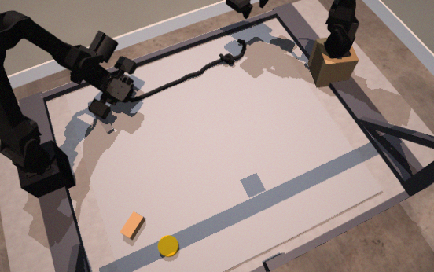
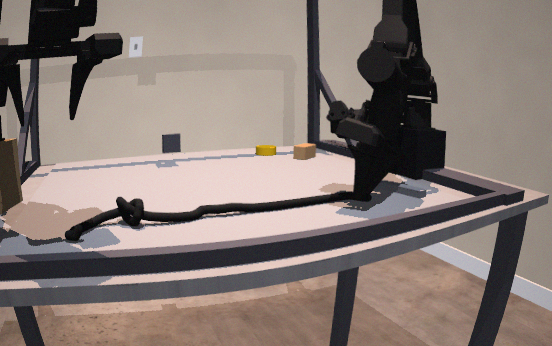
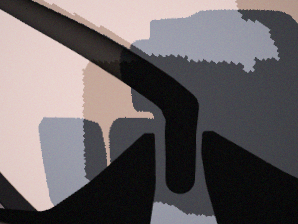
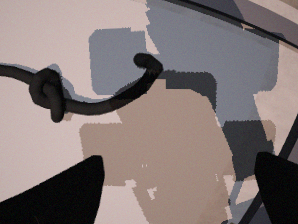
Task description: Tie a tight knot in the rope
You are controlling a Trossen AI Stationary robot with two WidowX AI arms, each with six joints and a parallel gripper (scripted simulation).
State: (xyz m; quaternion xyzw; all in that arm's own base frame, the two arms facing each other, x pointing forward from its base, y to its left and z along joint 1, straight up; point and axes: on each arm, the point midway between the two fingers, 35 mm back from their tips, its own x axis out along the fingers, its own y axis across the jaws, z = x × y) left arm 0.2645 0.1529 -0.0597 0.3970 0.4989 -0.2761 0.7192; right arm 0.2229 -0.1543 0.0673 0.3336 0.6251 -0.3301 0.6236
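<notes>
Right now the grey bar is 3 cm behind my left hand, 9 cm to the left of it and 3 cm below it. Also, from my left hand: yellow disc 47 cm behind, 2 cm to the left, 3 cm below; orange block 39 cm behind, 9 cm to the left, 2 cm below.
</notes>
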